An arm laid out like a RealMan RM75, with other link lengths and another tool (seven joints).
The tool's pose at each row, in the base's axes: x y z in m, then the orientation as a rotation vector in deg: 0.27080 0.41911 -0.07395 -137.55 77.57 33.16; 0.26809 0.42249 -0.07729 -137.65 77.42 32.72; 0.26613 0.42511 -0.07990 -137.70 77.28 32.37; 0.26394 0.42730 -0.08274 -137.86 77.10 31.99; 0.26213 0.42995 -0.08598 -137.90 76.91 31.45; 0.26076 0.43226 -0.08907 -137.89 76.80 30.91; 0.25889 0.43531 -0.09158 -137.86 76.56 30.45; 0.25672 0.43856 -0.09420 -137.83 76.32 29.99; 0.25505 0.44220 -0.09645 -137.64 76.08 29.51; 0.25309 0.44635 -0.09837 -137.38 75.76 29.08; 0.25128 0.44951 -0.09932 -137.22 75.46 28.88; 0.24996 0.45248 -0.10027 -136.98 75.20 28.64; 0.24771 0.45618 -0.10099 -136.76 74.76 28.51
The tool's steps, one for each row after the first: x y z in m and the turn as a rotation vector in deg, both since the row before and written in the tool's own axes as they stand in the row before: -0.00209 0.00093 0.00497 0.17 0.22 -0.19; -0.00156 0.00061 0.00384 0.16 0.16 -0.16; -0.00125 0.00104 0.00387 0.10 0.22 -0.21; -0.00123 0.00053 0.00436 0.27 0.23 -0.22; -0.00087 0.00032 0.00399 0.29 0.24 -0.15; -0.00194 0.00034 0.00390 0.30 0.15 -0.23; -0.00220 0.00052 0.00413 0.30 0.15 -0.23; -0.00242 -0.00014 0.00390 0.43 0.08 -0.20; -0.00310 -0.00016 0.00389 0.48 0.00 -0.23; -0.00276 0.00009 0.00256 0.29 -0.07 -0.20; -0.00237 -0.00023 0.00241 0.36 -0.07 -0.17; -0.00347 0.00018 0.00268 0.33 -0.18 -0.28
